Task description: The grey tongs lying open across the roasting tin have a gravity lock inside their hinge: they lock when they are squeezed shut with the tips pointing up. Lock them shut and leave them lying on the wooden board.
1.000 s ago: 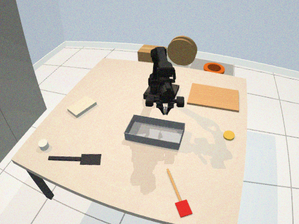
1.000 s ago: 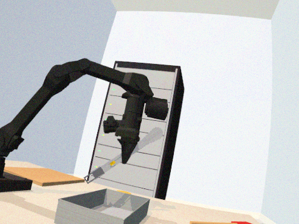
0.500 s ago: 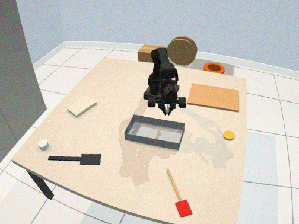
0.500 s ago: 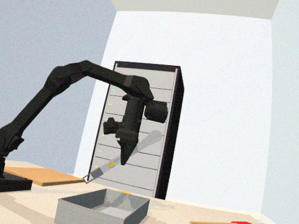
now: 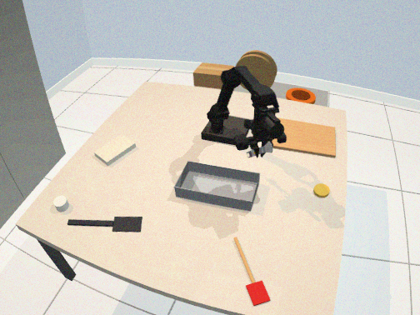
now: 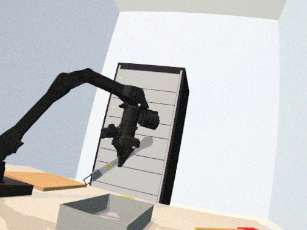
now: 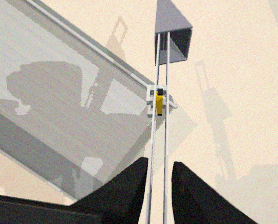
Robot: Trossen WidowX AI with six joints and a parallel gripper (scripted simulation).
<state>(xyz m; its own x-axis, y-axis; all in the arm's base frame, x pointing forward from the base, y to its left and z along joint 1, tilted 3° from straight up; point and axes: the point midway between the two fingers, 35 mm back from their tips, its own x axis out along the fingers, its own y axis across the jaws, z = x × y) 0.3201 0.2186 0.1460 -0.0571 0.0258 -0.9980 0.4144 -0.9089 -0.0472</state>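
Right now the yellow lock piece is 3 cm behind my gripper tip and 2 cm to the right of it. Also, from my gripper tip: wooden board: 36 cm behind, 19 cm to the left, 15 cm below; then grey roasting tin: 15 cm to the right, 13 cm below, 5 cm ahead; then yellow disc: 28 cm to the left, 14 cm below.
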